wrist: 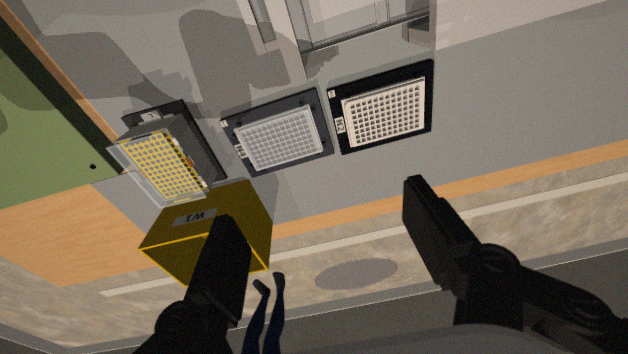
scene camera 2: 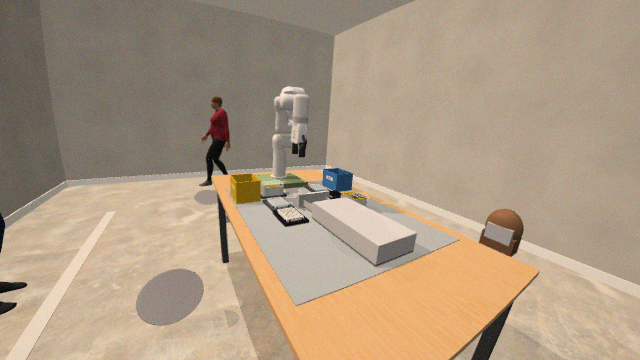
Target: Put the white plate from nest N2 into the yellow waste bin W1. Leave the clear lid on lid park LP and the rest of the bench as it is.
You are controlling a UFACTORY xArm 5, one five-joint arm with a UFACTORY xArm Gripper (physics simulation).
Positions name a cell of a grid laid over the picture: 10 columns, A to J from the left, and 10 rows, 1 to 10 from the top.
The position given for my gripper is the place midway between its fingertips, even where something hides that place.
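There's a black nest N2 (wrist: G2) here, along with a white plate (wrist: G4). You'd also find a long pale box (scene camera 2: F7), and the wrist view shows that box (wrist: E2) too. My gripper (wrist: F7) is in sight as well.
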